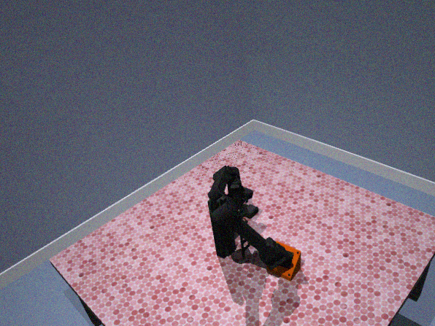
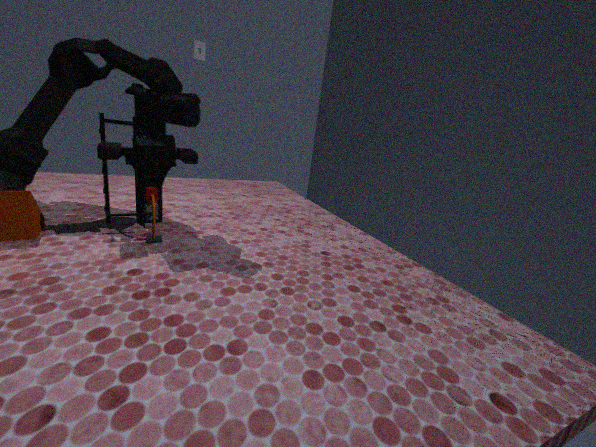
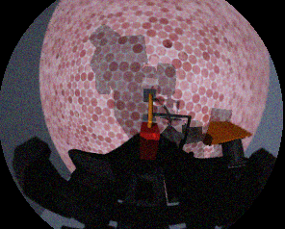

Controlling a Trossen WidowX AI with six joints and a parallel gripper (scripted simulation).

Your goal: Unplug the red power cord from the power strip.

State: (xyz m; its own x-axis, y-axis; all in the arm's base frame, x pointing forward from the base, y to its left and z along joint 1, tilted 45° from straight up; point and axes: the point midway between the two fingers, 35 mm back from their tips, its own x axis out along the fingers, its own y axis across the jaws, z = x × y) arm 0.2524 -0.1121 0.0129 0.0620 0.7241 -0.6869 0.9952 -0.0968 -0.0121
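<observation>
The red plug is 30 mm to the left of my gripper tip.
</observation>
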